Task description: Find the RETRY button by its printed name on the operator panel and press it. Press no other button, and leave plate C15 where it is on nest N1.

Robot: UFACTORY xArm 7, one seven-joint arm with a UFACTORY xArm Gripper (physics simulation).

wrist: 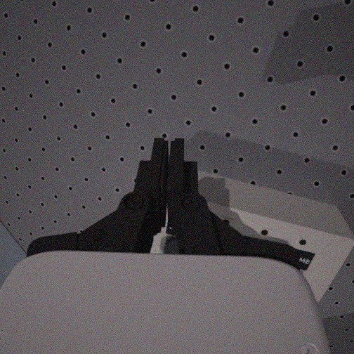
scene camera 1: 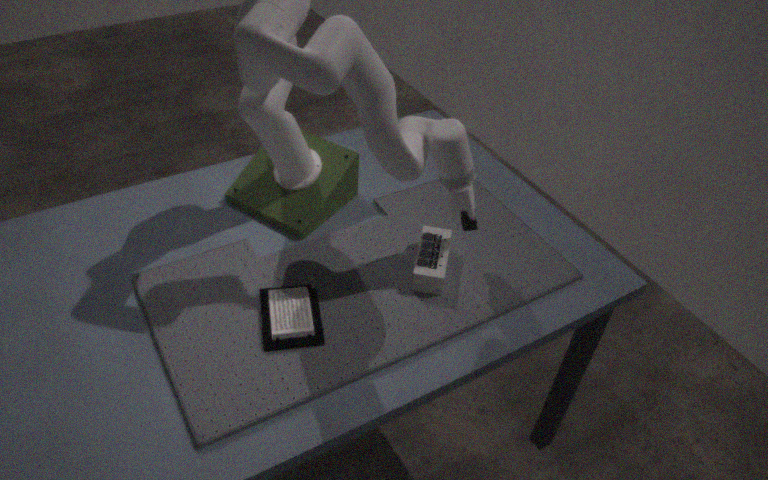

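Where they show: gripper, between the fingertips: (scene camera 1: 470,227); arm's base, origin of its link: (scene camera 1: 298,169).
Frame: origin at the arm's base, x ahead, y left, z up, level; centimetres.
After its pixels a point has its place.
Note:
My gripper (scene camera 1: 468,221) @(x 38.4, y 27.1, z 1.4 cm) (wrist: 169,158) is shut with nothing between its fingers. In the scene view it is raised just beyond the back right end of the white operator panel (scene camera 1: 428,271) @(x 44.0, y 13.1, z -2.1 cm) (wrist: 280,225). The panel's dark name labels and buttons (scene camera 1: 432,250) @(x 38.4, y 17.4, z -2.1 cm) are too small to read there. In the wrist view my fingers cover much of the panel, and the letters "ME" (wrist: 304,260) show at the end of one dark label. The RETRY name and button are hidden in that view. The pale plate C15 (scene camera 1: 291,311) @(x 40.5, y -17.1, z -5.0 cm) sits on the black nest N1 (scene camera 1: 318,329) @(x 46.2, y -13.5, z -6.2 cm).
The panel stands on a grey perforated board (scene camera 1: 237,390) @(x 53.0, y -32.7, z -7.4 cm) (wrist: 100,165), with the nest to its left in the scene view. The green robot base (scene camera 1: 334,192) @(x 10.4, y 5.6, z -1.8 cm) is at the back. The blue table's edge (scene camera 1: 637,285) @(x 62.9, y 61.0, z -8.7 cm) lies beyond the board at the right.

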